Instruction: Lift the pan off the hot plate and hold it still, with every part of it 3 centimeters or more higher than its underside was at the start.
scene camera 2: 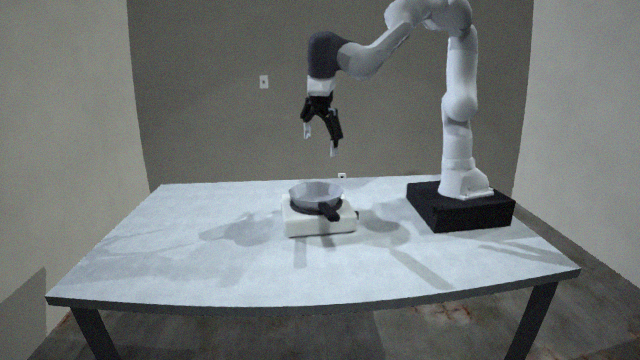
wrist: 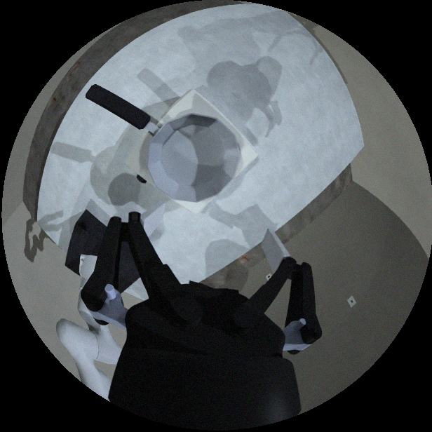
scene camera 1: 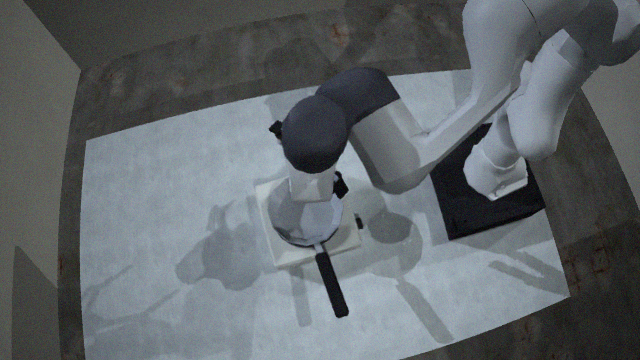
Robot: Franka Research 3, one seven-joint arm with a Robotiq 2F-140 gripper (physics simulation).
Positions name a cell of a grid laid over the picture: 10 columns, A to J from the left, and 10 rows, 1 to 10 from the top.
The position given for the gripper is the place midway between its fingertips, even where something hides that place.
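Note:
Hot plate (scene camera 1: E8), (wrist: E3). Grey pan (scene camera 1: E7), (scene camera 2: E6), (wrist: E4). The gripper (scene camera 2: F5), (wrist: E6).

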